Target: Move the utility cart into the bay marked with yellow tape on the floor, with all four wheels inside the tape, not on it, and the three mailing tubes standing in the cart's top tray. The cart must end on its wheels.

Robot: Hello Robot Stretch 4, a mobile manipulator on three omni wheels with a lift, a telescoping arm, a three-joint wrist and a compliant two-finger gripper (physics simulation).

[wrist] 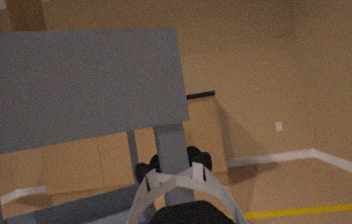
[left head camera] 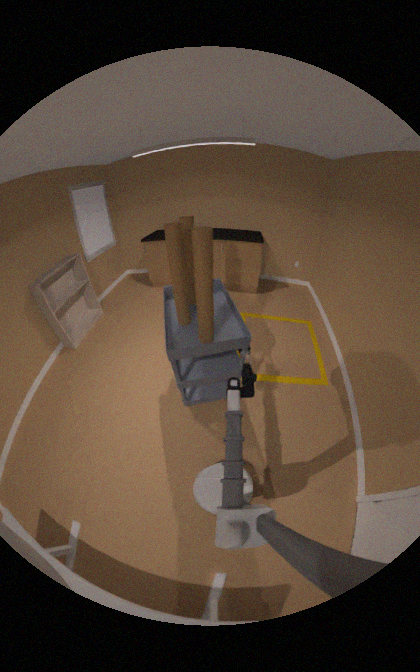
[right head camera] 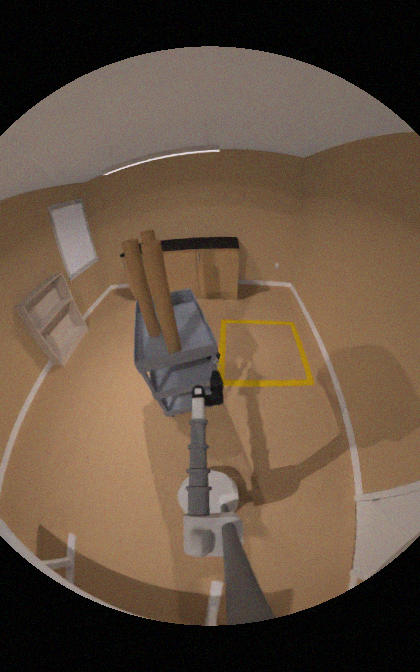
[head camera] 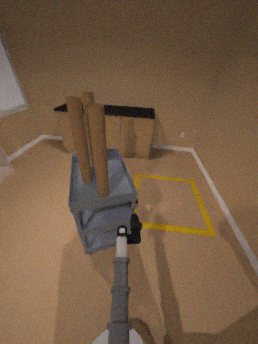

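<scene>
The grey-blue utility cart (head camera: 119, 187) (left head camera: 227, 325) (right head camera: 192, 327) (wrist: 90, 85) stands upright, left of the yellow tape bay (head camera: 180, 230) (left head camera: 295, 380) (right head camera: 265, 383) (wrist: 300, 211). In the head view it covers part of the bay's left line. Two mailing tubes (head camera: 100, 150) (head camera: 78, 140) stand in its top tray, leaning little if at all; a third tube (head camera: 88, 101) (left head camera: 187, 222) shows behind them, its foot hidden. The wheels are hidden. My gripper (wrist: 179, 162) (head camera: 134, 203) is shut on the cart's near right corner post, just under the top tray.
A wooden cabinet (head camera: 137, 137) (left head camera: 242, 265) (right head camera: 220, 272) with a black top stands behind the cart, against the back wall. A shelf unit (left head camera: 49, 316) (right head camera: 35, 332) stands at the left. A white-framed panel (left head camera: 95, 220) (right head camera: 74, 240) is above it. White baseboards edge the floor.
</scene>
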